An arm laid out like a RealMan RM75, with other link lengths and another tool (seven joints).
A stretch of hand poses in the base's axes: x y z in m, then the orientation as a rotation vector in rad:
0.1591, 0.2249, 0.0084, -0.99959, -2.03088, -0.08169
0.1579, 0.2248, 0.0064, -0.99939, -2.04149, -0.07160
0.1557, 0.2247, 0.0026, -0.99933, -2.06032, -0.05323
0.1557, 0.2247, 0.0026, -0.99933, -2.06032, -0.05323
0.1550, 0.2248, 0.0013, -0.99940, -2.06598, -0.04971
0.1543, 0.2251, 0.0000, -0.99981, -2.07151, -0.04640
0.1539, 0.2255, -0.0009, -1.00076, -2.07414, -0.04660
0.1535, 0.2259, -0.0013, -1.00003, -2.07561, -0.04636
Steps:
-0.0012, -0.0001, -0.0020, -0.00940, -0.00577, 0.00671
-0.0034, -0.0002, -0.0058, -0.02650, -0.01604, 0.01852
-0.0034, -0.0002, -0.0058, -0.02650, -0.01604, 0.01852
-0.0041, -0.0001, -0.0071, -0.03041, -0.01983, 0.02132
-0.0048, 0.0002, -0.0084, -0.03429, -0.02367, 0.02378
-0.0052, 0.0006, -0.0093, -0.03535, -0.02625, 0.02385
-0.0056, 0.0010, -0.0097, -0.03559, -0.02729, 0.02484

